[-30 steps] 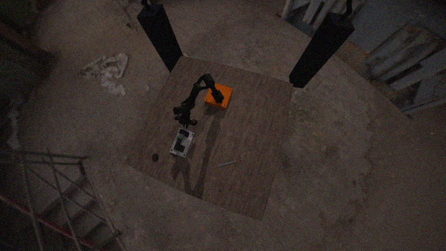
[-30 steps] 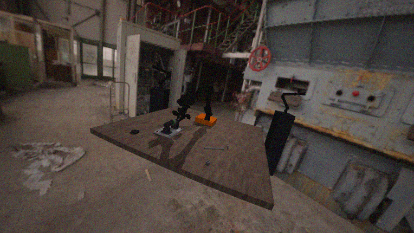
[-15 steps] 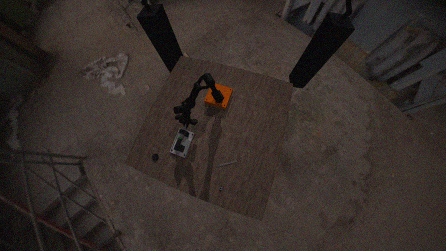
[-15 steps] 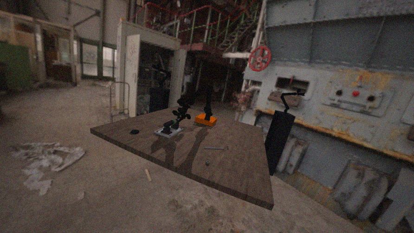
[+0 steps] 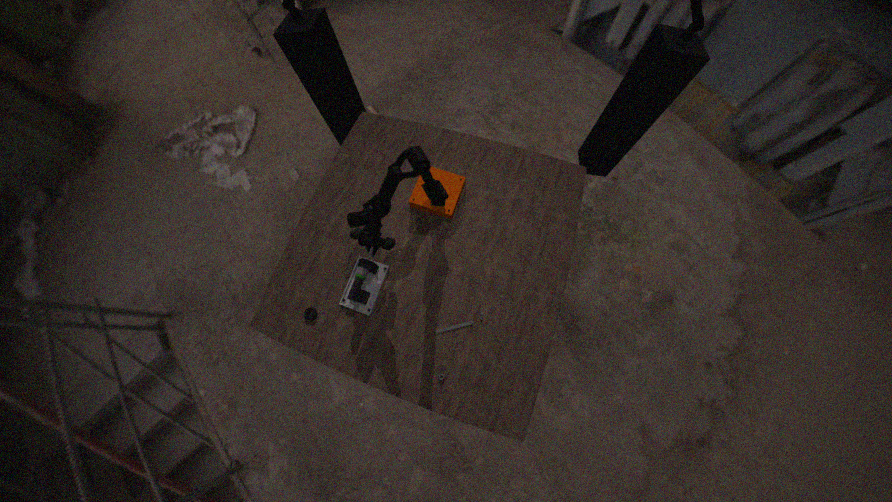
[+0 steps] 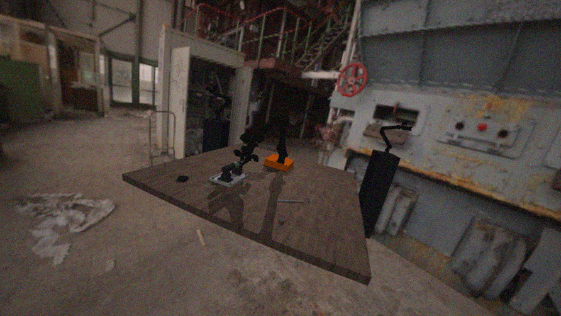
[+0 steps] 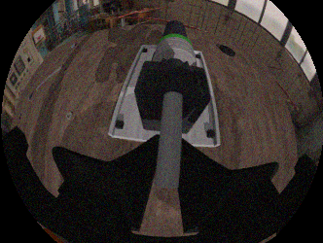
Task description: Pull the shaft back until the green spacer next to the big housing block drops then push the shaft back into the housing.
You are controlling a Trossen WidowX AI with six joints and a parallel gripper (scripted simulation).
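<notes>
Right now my gripper tip is 50 mm short of the shaft, 10 mm to the left of it and 20 mm below it. Also, from my gripper tip: spacer (100 mm ahead, 20 mm to the right, 20 mm above); nut (450 mm ahead, 360 mm to the left, 50 mm below); black disc (290 mm ahead, 250 mm to the right, 50 mm below).
</notes>
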